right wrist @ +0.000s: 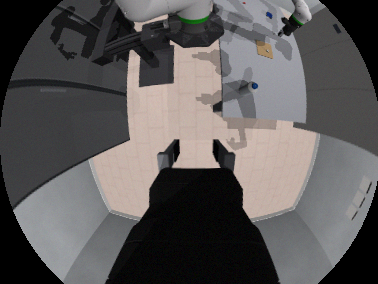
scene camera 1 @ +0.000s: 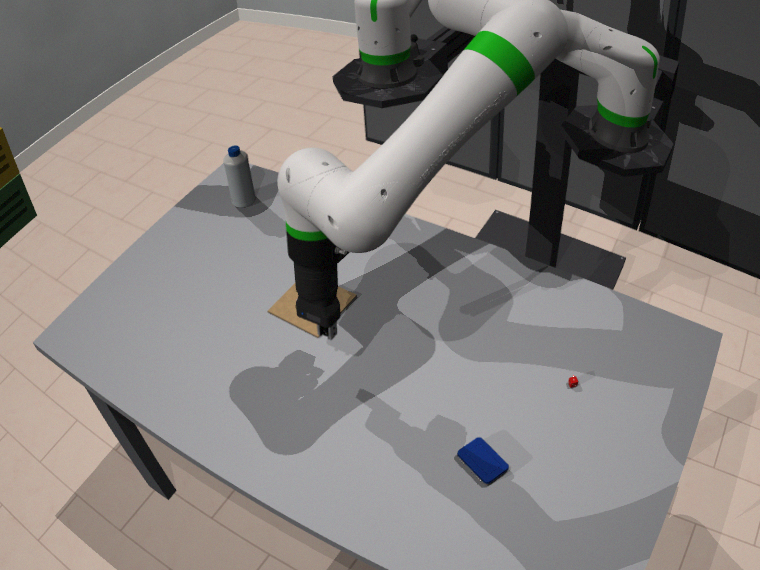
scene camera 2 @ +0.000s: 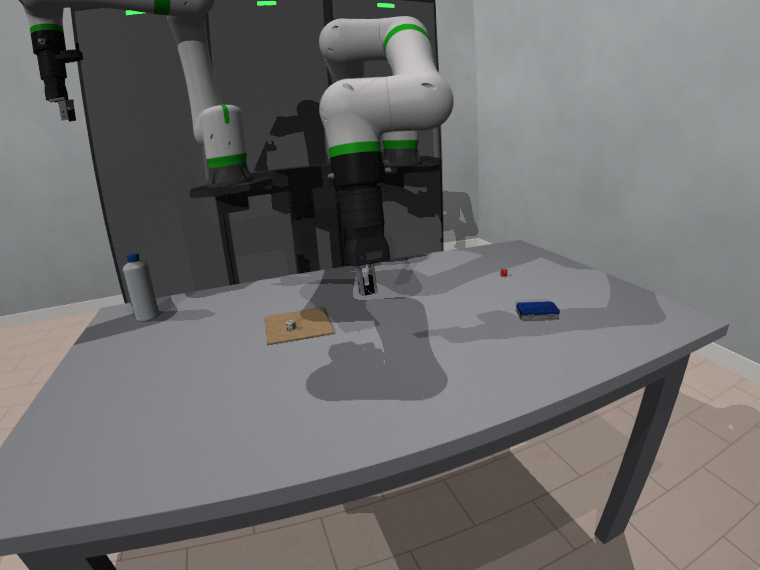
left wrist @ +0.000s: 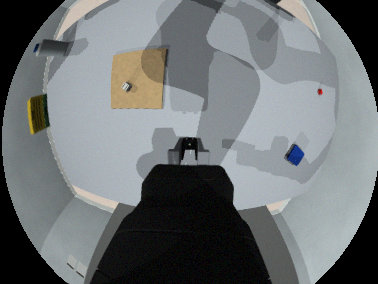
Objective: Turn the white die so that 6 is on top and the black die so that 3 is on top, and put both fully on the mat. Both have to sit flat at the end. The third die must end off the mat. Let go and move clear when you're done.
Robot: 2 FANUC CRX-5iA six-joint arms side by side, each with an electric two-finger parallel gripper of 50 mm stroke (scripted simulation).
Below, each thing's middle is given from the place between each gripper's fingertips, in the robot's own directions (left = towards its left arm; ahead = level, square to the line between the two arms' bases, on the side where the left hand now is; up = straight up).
Right now the tan mat (scene camera 2: 310, 323) is 12 cm behind my left hand (scene camera 2: 368, 293), 13 cm to the right of it and 11 cm below it. From my left hand the other things lie so: blue-topped box (scene camera 1: 477, 456) 9 cm ahead, 37 cm to the left, 10 cm below; grey bottle (scene camera 2: 136, 271) 36 cm behind, 49 cm to the right, 3 cm below.
Right now my right hand (scene camera 2: 69, 120) is 490 mm above the grey bottle, 320 mm short of it and 190 mm to the right of it. Round my right hand: tan mat (570 mm below, 560 mm to the left, 560 mm ahead); then blue-topped box (1050 mm to the left, 770 mm ahead, 560 mm below).
